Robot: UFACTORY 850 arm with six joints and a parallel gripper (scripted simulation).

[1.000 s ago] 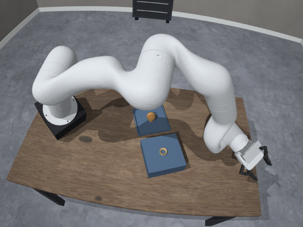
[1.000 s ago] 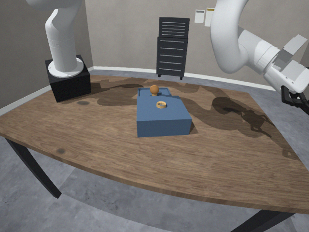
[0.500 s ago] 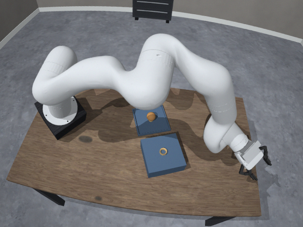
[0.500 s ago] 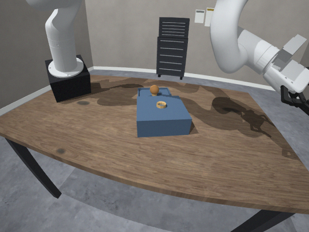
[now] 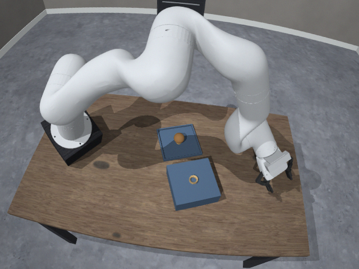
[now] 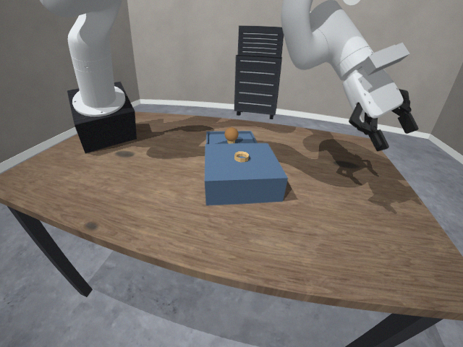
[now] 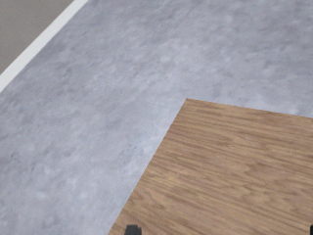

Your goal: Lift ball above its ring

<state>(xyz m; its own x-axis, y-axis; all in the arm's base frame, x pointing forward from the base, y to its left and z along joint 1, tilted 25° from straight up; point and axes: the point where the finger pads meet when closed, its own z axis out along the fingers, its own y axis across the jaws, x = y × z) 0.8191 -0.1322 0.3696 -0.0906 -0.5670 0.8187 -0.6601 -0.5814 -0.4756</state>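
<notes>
My gripper is now 390 mm past the orange ball, 320 mm to the right of it and 170 mm above it. From my hand the other things lie so: blue box: 320 mm behind, 70 mm to the left, 150 mm below.
</notes>
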